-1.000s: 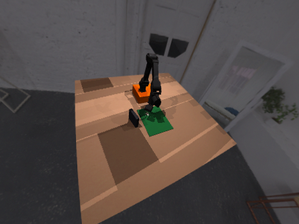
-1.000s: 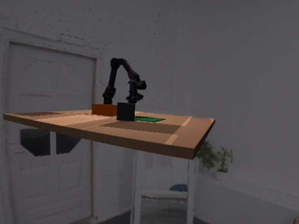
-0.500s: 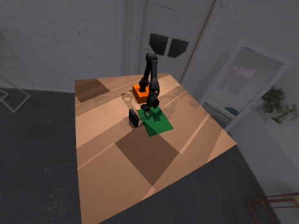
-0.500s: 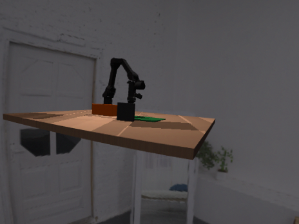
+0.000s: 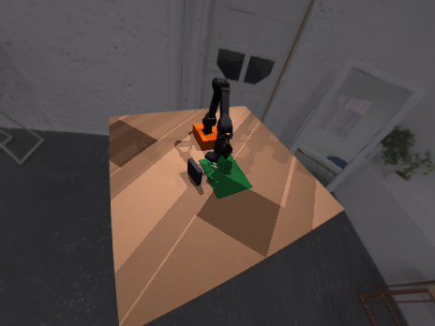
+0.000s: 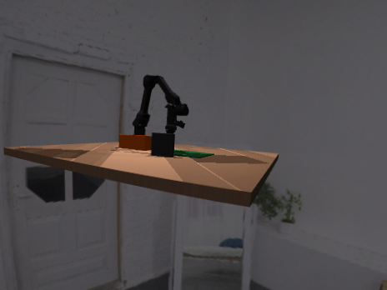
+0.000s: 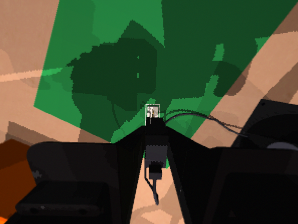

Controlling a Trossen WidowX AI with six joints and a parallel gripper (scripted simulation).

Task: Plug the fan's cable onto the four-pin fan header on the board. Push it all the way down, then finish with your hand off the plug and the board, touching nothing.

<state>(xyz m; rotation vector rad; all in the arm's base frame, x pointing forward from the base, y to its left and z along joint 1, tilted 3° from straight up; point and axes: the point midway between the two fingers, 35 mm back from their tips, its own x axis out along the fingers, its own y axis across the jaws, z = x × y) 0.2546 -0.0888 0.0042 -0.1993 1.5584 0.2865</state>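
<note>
My gripper tip is now 6 cm above the white header and 1 cm past it. From my gripper tip the other things lie so: green board 8 cm below, 8 cm ahead, 3 cm to the left; then black fan 15 cm to the right, 1 cm below, 1 cm ahead; then black plug 1 cm behind, 1 cm above.
</note>
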